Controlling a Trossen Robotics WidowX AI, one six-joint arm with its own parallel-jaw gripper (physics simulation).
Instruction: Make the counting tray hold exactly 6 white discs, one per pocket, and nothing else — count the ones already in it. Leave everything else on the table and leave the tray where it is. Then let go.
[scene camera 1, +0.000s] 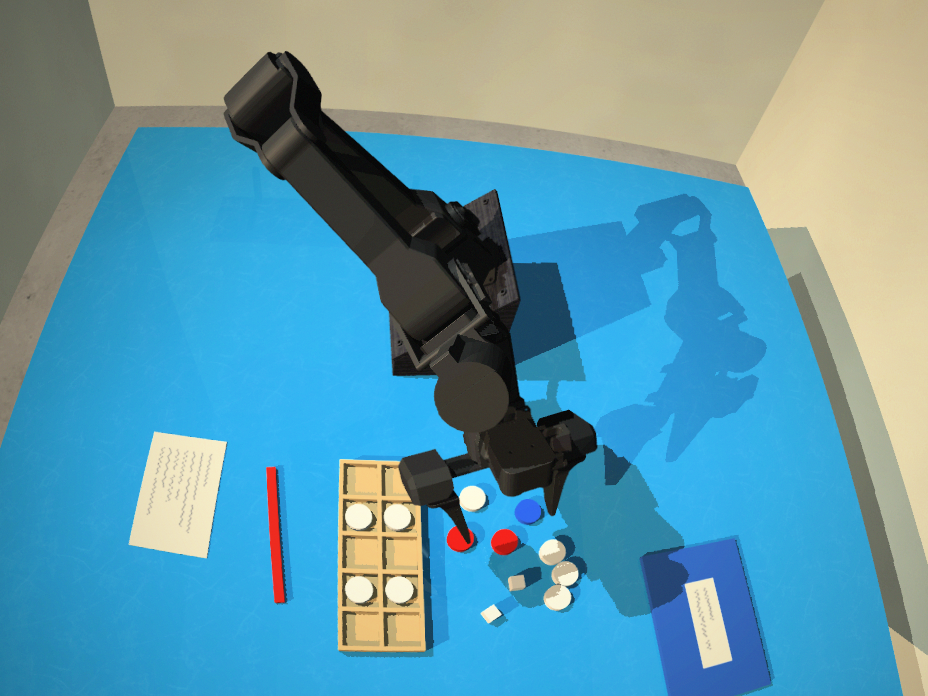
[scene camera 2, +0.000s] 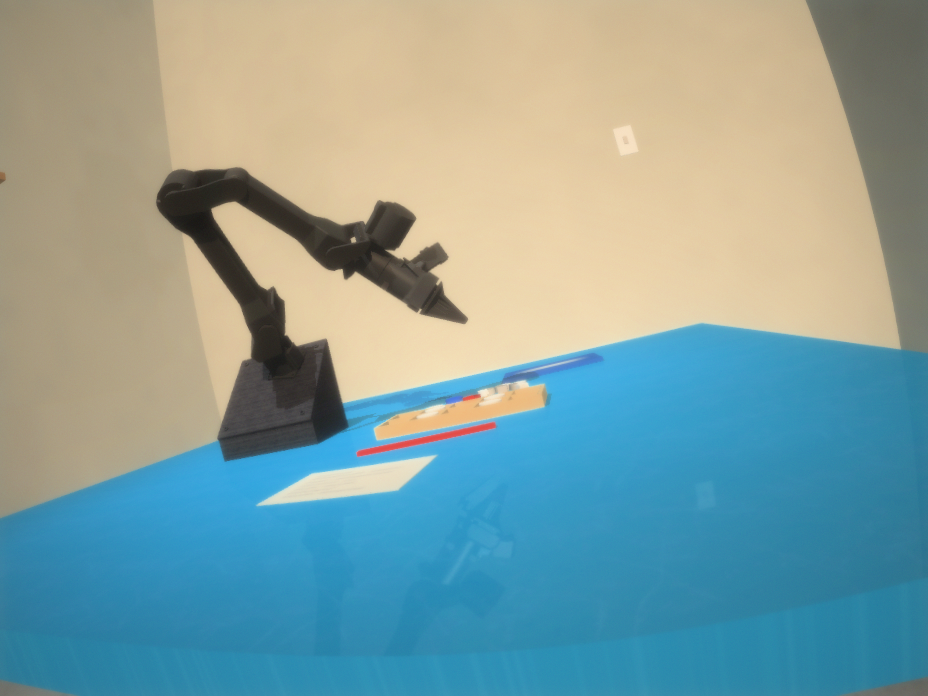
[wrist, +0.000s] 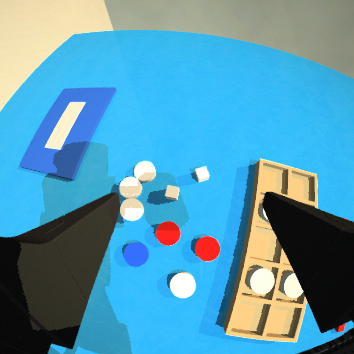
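The wooden counting tray has two columns of pockets. In scene view 1, white discs fill the second row from the top, and white discs the fourth; the other visible pockets are empty. The top right pocket is partly covered. Outside lie a lone white disc and a cluster of three white discs. My gripper is open and empty, high above the loose pieces. One finger hides tray pockets in the wrist view.
Two red discs, a blue disc and two small cubes lie beside the tray. A blue booklet lies right, a red bar and paper left.
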